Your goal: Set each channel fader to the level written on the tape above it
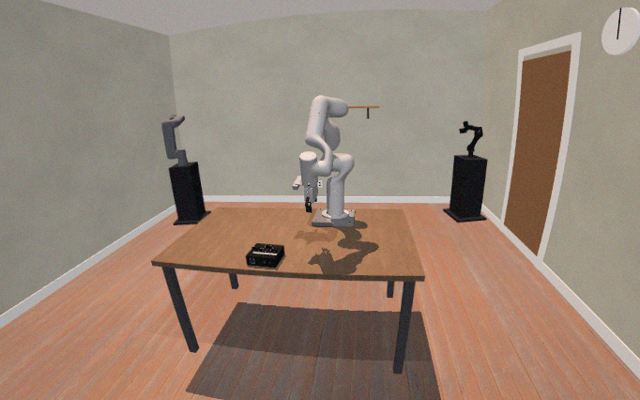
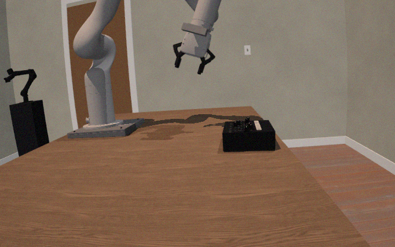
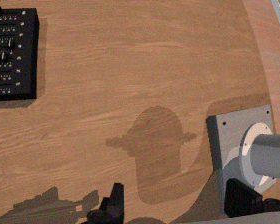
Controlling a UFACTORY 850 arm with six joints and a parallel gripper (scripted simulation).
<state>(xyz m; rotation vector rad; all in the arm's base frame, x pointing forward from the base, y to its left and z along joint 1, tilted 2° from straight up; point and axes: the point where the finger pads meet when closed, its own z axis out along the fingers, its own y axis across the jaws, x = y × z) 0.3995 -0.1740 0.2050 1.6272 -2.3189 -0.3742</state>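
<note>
Now: hand 12 cm short of the master fader, 32 cm to the left of it and 17 cm above it.
</note>
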